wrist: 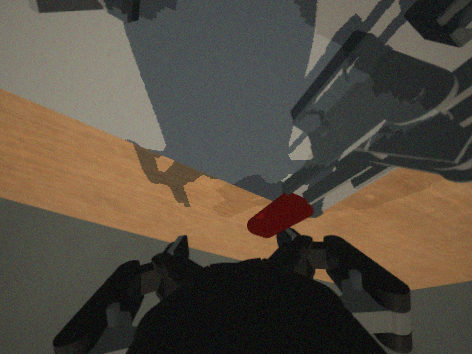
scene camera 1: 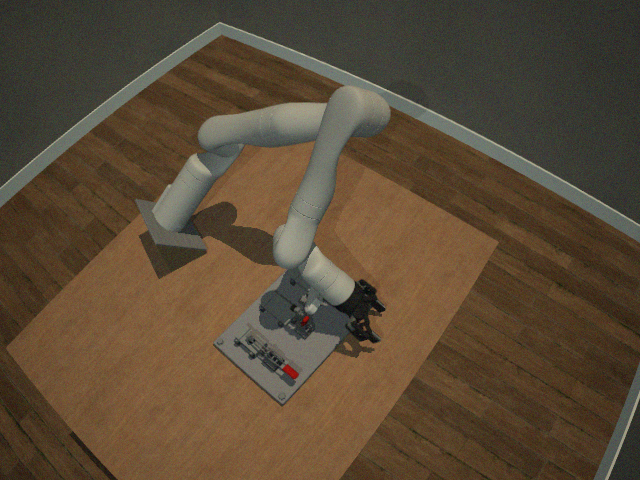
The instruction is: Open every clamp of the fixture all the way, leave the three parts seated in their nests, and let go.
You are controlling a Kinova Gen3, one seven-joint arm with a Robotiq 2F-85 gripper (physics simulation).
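Places are measured from the arm's base along level axes (x left, y back, z up), in millimetres.
Where they show: gripper, fingertip midpoint: [wrist: 232, 239] [scene camera 1: 380, 325]; arm's base, link origin: [scene camera 1: 168, 220].
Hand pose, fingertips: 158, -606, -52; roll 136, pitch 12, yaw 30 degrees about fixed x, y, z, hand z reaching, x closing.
Note:
Things, the pixels of their top centre, and the offset from my fingertips, as dx, dy, dz. "spot": a spot on its surface instead. Level surfaces: height alone.
- grey fixture plate, surface spot: [wrist: 75, 65] [scene camera 1: 317, 344] spot: -133, +87, -16
- red grip, surface spot: [scene camera 1: 305, 320] spot: -128, +125, +68
- dark metal clamp, top centre: [wrist: 438, 187] -14, +140, +41
- wooden table top, surface height: dz -31
The grey fixture plate [scene camera 1: 316, 350] [wrist: 75, 65] lies on the table. The near clamp, with a red handle [scene camera 1: 290, 370], lies low along the plate, its handle pointing to the plate's right edge. Another clamp, with a red grip [scene camera 1: 305, 320], stands mid-plate; its exact angle is unclear. My gripper [scene camera 1: 379, 322] [wrist: 232, 239] is open and empty, beyond the plate's right edge. In the wrist view a red handle [wrist: 280, 215] shows just past the right fingertip, attached to a dark metal clamp [wrist: 370, 90]. The arm hides the far clamp area in the scene view. I cannot make out the three parts clearly.
The wooden table top [scene camera 1: 170, 392] surrounds the plate. The arm's base [scene camera 1: 180, 240] stands at the table's left edge. The forearm and wrist hang over the far part of the plate. Bolt heads [scene camera 1: 281, 396] show at the plate's corners.

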